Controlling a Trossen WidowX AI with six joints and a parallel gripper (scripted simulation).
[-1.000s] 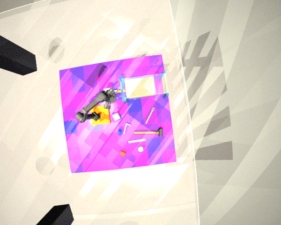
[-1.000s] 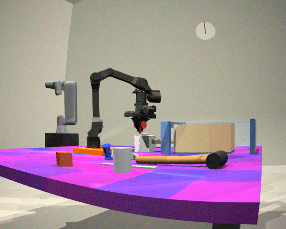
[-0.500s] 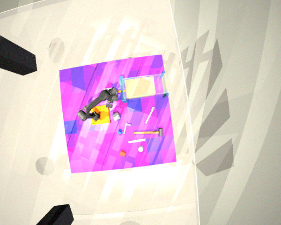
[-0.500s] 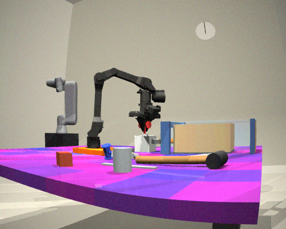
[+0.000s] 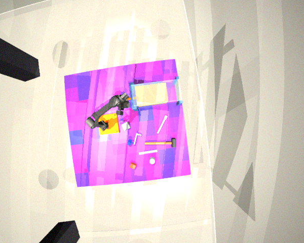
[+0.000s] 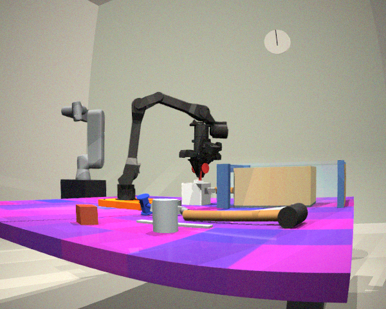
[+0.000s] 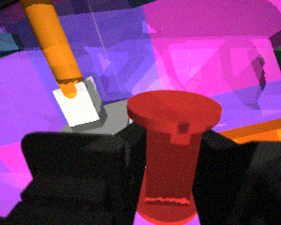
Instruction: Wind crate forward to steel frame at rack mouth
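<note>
The red-knobbed winch handle lies 3 cm to the left of my gripper tip, 2 cm behind it and 1 cm below it. From my gripper tip the other things lie so: hand winch (8 cm to the left, 8 cm below, 7 cm behind); then red knob (2 cm above); then blue frame (11 cm ahead, 7 cm to the left, 1 cm below).
</note>
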